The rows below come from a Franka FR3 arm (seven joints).
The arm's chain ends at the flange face. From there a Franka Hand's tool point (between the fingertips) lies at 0.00 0.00 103.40 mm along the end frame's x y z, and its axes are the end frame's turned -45 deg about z.
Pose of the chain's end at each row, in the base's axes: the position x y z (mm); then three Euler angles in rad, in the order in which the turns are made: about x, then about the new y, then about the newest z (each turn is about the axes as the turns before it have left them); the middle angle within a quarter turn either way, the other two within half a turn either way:
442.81 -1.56 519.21 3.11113 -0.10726 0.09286
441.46 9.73 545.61 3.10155 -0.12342 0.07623
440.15 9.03 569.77 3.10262 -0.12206 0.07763
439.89 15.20 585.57 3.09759 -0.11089 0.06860
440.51 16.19 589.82 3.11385 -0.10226 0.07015
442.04 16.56 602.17 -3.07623 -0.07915 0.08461
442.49 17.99 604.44 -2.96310 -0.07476 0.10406
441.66 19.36 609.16 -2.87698 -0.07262 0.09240
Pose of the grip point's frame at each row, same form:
431.74 -4.69 416.45 3.11113 -0.10726 -0.69254
428.73 5.62 443.08 3.10155 -0.12342 -0.70917
427.56 5.03 467.22 3.10262 -0.12206 -0.70777
428.45 10.68 482.90 3.09759 -0.11089 -0.71680
429.95 13.34 487.00 3.11385 -0.10226 -0.71525
433.86 23.29 499.31 -3.07623 -0.07915 -0.70079
434.77 36.30 502.97 -2.96310 -0.07476 -0.68134
434.16 46.33 509.62 -2.87698 -0.07262 -0.69300

